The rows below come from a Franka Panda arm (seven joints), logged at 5 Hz.
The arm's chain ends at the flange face. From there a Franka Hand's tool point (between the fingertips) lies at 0.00 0.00 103.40 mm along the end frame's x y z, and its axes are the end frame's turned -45 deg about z.
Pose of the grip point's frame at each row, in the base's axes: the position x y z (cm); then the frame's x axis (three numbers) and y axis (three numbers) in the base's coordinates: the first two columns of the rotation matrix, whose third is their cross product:
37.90, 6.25, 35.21, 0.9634, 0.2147, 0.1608, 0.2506, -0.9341, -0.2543
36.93, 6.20, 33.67, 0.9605, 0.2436, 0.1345, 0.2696, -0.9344, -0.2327
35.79, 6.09, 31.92, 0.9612, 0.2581, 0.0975, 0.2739, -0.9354, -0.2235
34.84, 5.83, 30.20, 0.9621, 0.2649, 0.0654, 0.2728, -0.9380, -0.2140
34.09, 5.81, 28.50, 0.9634, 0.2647, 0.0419, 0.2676, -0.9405, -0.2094
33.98, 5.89, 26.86, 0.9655, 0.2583, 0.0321, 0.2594, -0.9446, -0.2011
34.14, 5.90, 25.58, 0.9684, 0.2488, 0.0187, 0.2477, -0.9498, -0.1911
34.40, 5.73, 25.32, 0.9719, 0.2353, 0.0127, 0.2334, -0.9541, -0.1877
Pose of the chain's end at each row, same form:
36.91, 3.30, 45.07, 0.8584, -0.5087, -0.0661, -0.5040, -0.8123, -0.2935
36.22, 3.51, 43.63, 0.8698, -0.4885, -0.0694, -0.4885, -0.8330, -0.2596
35.44, 3.59, 41.95, 0.8733, -0.4789, -0.0891, -0.4860, -0.8439, -0.2270
34.79, 3.52, 40.28, 0.8732, -0.4760, -0.1051, -0.4874, -0.8506, -0.1976
34.26, 3.61, 38.60, 0.8704, -0.4779, -0.1184, -0.4920, -0.8522, -0.1777
34.20, 3.80, 36.98, 0.8661, -0.4853, -0.1195, -0.4993, -0.8506, -0.1649
34.45, 3.94, 35.73, 0.8599, -0.4957, -0.1219, -0.5096, -0.8475, -0.1484
34.73, 3.81, 35.48, 0.8523, -0.5083, -0.1237, -0.5222, -0.8410, -0.1417

